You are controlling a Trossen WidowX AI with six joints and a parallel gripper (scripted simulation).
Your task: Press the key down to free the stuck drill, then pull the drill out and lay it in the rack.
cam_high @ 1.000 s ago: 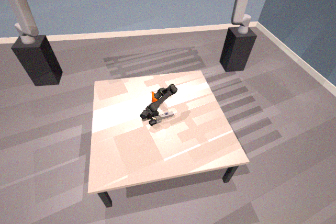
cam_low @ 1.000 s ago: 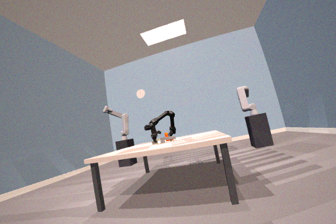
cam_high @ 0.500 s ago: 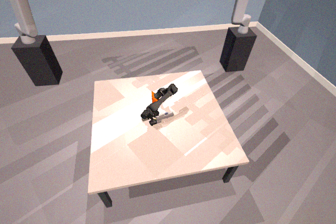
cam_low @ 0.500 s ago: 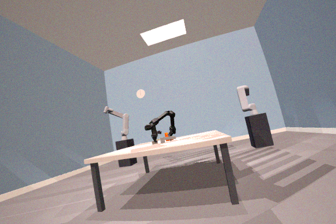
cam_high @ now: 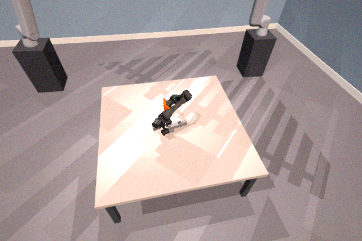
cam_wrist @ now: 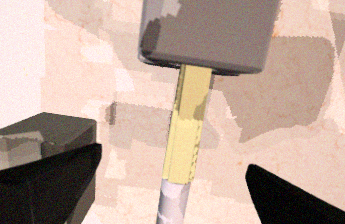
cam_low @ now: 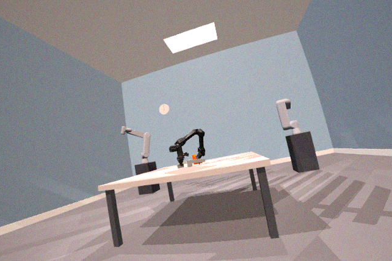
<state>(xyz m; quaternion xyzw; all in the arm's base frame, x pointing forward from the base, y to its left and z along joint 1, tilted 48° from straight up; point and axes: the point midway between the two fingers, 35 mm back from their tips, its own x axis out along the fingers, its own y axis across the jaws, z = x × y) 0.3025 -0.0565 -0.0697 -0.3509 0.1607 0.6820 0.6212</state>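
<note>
Now: gripper tip 4 cm to the right of the drill, 3 cm below it and 1 cm past it. The rest, counted from my gripper tip: grey holder block 14 cm to the left, 4 cm behind, 1 cm above; grey rack 7 cm behind, 4 cm to the right; key 16 cm to the left, 5 cm behind, 3 cm above.
</note>
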